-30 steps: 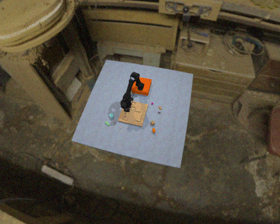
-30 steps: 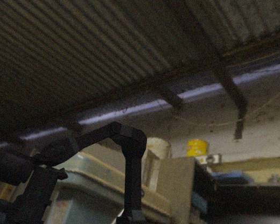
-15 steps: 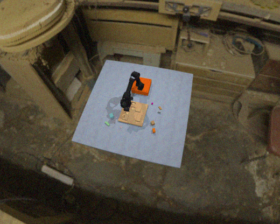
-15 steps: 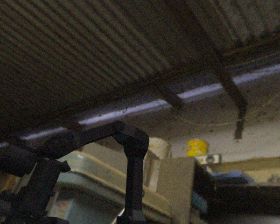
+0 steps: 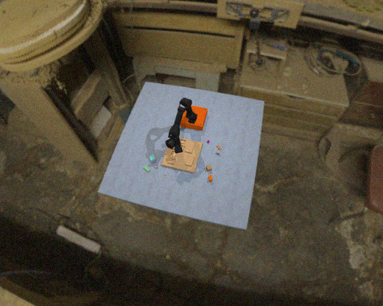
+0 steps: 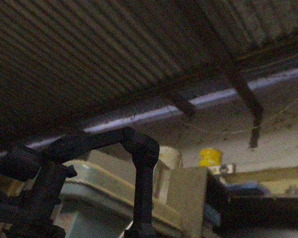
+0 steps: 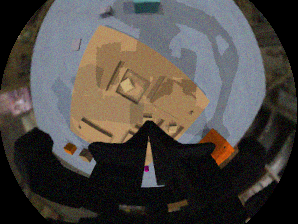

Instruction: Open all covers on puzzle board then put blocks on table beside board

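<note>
Right now the tan puzzle board is 50 mm to the left of my gripper tip, 50 mm below it and 20 mm ahead of it. Round my gripper tip: magenta piece (210 mm to the left, 180 mm behind, 60 mm below); then brown block (320 mm to the left, 60 mm ahead, 50 mm below); then cyan block (180 mm to the right, 160 mm ahead, 50 mm below).
</note>
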